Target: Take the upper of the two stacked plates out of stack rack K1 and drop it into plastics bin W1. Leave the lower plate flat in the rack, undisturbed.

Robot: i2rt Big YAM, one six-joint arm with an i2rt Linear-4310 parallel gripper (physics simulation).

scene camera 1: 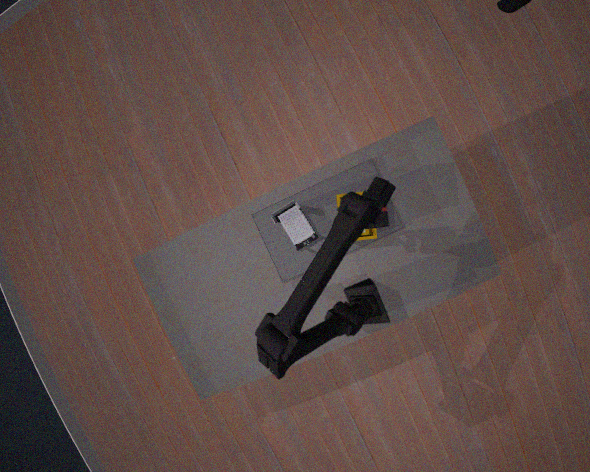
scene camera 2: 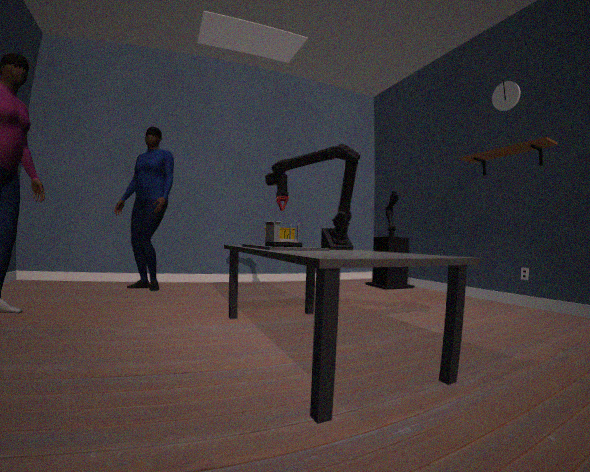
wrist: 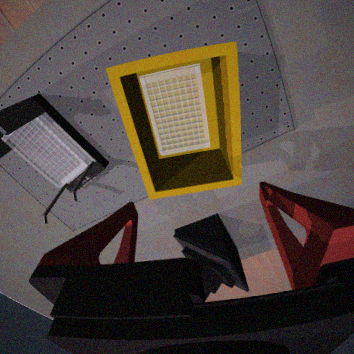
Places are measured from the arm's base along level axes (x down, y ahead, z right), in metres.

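Where they show: gripper, between the fingertips: (scene camera 2: 282, 210) (wrist: 195, 198); arm's base, origin of its link: (scene camera 1: 365, 305) (scene camera 2: 337, 237) (wrist: 209, 263).
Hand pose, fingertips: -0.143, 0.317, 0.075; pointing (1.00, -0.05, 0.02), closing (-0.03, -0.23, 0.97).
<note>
Each offset is from my fingertips to the top centre of the thing, as dx, dy, dz. Level surfaces: height alone.
A clear gridded well plate {+0.180, +0.012, -0.005} (wrist: 177, 110) lies at the bottom of the yellow bin W1 (wrist: 115, 95) (scene camera 1: 370, 234) in the wrist view, inside its walls. Another clear gridded plate {+0.162, +0.060, -0.220} (wrist: 49, 149) (scene camera 1: 297, 225) lies flat in the black stack rack K1 {+0.081, +0.054, -0.218} (wrist: 72, 127) (scene camera 1: 305, 244), left of the bin. Whether anything lies beneath that plate cannot be told. My gripper (wrist: 195, 198) (scene camera 2: 282, 209) is open and empty, its red fingers wide apart, and stands above the bin. In scene camera 1 the arm covers part of the bin.
A perforated grey board (wrist: 270, 100) (scene camera 1: 270, 250) lies under bin and rack on the grey table {dx +0.213} (scene camera 1: 200, 310). Two thin dark prongs (wrist: 55, 204) stick out from the rack. The arm's black base (scene camera 1: 370, 300) stands at the table's edge. Two people (scene camera 2: 153, 175) (scene camera 2: 12, 135) stand beyond the table.
</note>
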